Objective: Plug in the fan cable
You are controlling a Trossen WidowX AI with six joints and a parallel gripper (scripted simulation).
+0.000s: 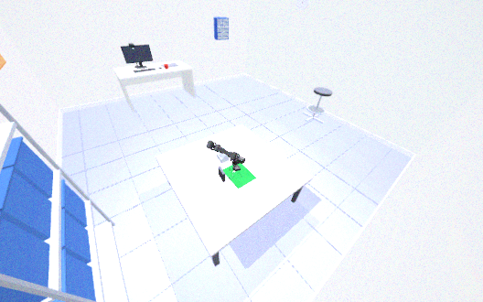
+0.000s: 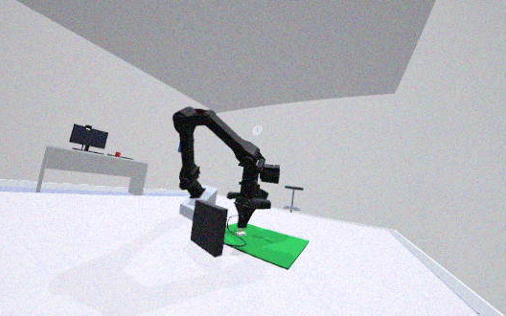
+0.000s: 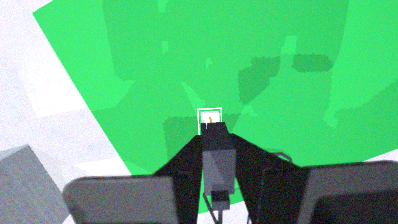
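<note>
Right now my gripper tip is 1 cm to the left of the dark grey fan plug and 1 cm below it. From my gripper tip the other things lie so: dark fan: 2 cm behind, 15 cm to the right, 2 cm above; then fan header: 1 cm to the right, 4 cm below; then green board: 5 cm ahead, 1 cm to the left, 6 cm below.
</note>
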